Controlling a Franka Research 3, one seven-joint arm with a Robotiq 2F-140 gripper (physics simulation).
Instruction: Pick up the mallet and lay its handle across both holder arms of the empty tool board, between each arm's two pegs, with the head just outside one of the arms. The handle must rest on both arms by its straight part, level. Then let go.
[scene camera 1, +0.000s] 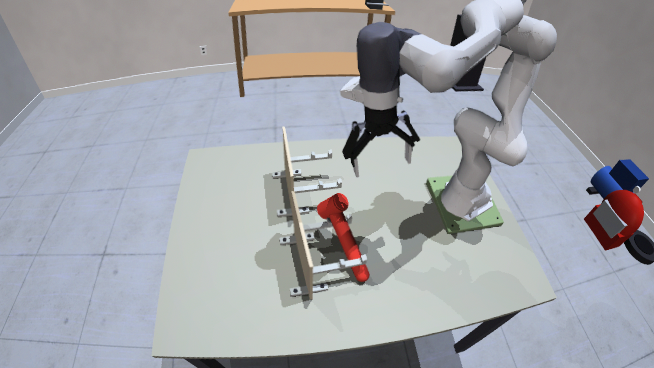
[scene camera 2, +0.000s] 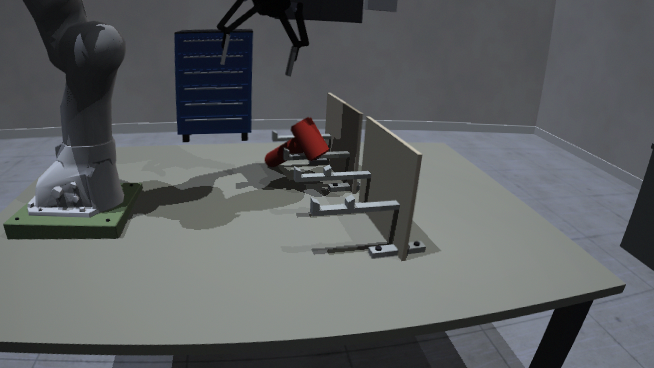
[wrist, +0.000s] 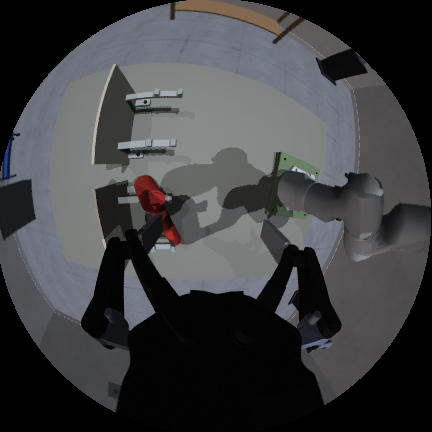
Labels:
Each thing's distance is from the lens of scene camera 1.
my gripper (scene camera 1: 382, 166): 87 cm
red mallet (scene camera 1: 333, 207): 92 cm
tool board (scene camera 1: 288, 173): 105 cm
tool board (scene camera 1: 300, 237): 87 cm

